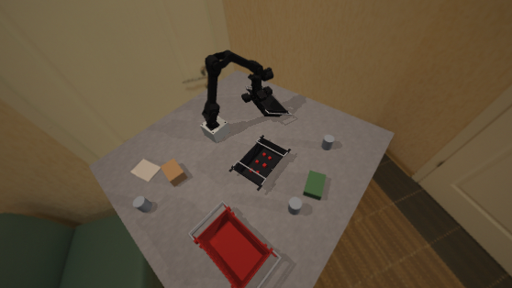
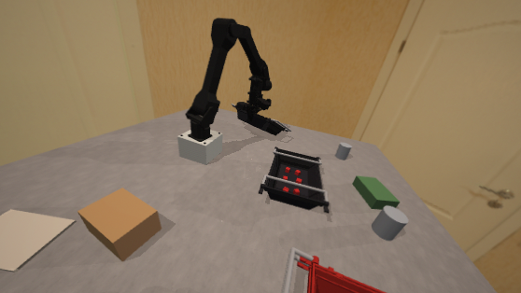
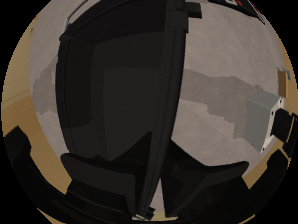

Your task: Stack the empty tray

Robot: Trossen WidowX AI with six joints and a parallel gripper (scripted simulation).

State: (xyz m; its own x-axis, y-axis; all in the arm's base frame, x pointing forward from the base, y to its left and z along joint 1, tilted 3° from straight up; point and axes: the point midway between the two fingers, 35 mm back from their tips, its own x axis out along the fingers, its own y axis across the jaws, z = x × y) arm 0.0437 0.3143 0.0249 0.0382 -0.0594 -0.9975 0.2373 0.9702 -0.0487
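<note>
Right now the black tray is 20 mm ahead of my gripper tip and 70 mm to the left of it. Round my gripper tip: brown box (60 mm ahead, 630 mm to the right, 50 mm below); green block (590 mm ahead, 140 mm to the right, 60 mm below); beige sheet (100 mm behind, 760 mm to the right, 80 mm below).
</note>
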